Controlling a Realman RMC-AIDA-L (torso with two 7-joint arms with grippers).
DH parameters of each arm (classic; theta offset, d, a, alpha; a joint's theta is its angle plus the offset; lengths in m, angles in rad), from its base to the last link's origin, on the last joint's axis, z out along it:
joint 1: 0 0.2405 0 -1.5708
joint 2: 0 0 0 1.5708
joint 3: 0 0.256 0 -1.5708
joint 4: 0 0 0 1.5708
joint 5: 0 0.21 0 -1.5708
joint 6: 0 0 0 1.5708
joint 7: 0 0.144 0 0
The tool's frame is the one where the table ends.
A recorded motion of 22 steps. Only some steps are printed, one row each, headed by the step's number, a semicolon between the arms.
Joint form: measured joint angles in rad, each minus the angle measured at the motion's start. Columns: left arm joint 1, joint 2, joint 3, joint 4, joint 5, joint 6, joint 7; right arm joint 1, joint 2, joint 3, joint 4, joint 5, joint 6, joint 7.
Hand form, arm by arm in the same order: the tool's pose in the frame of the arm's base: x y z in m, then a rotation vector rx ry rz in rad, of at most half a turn. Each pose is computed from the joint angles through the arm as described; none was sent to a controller.
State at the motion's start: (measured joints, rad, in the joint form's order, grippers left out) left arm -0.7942 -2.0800 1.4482 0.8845 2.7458 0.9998 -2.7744; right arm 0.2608 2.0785 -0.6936 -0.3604 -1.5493 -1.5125 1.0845
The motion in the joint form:
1: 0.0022 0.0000 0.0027 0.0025 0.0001 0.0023 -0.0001; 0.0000 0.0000 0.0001 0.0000 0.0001 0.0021 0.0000
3: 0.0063 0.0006 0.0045 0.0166 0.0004 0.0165 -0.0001; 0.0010 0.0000 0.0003 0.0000 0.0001 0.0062 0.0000
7: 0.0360 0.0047 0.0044 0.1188 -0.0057 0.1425 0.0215; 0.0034 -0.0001 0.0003 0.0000 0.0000 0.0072 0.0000
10: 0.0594 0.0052 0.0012 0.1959 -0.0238 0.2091 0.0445; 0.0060 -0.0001 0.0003 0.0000 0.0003 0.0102 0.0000
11: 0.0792 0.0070 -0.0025 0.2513 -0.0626 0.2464 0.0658; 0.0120 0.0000 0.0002 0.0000 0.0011 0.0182 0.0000
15: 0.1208 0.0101 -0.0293 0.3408 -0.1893 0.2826 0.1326; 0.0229 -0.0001 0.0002 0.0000 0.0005 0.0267 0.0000
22: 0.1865 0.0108 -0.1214 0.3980 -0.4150 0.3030 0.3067; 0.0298 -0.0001 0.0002 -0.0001 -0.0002 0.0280 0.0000
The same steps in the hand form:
1: -0.2005 0.4262 -0.0398 -2.2701 -0.9395 0.3950; 0.3321 0.2559 -0.0094 -2.2036 0.8551 1.0222
3: -0.1994 0.4250 -0.0387 -2.2741 -0.9385 0.3997; 0.3324 0.2565 -0.0095 -2.2023 0.8561 1.0184
7: -0.1932 0.4138 -0.0302 -2.3196 -0.9369 0.4482; 0.3319 0.2574 -0.0095 -2.2036 0.8541 1.0184
10: -0.1855 0.4071 -0.0243 -2.3565 -0.9212 0.4461; 0.3316 0.2585 -0.0095 -2.2037 0.8529 1.0167
11: -0.1783 0.4020 -0.0209 -2.3947 -0.9145 0.4139; 0.3310 0.2610 -0.0097 -2.2034 0.8507 1.0118
15: -0.1626 0.3938 -0.0145 -2.4873 -0.9000 0.2731; 0.3293 0.2651 -0.0099 -2.2074 0.8439 1.0076
22: -0.1526 0.3848 -0.0005 -2.6070 -0.8597 0.0002; 0.3276 0.2674 -0.0100 -2.2119 0.8374 1.0091

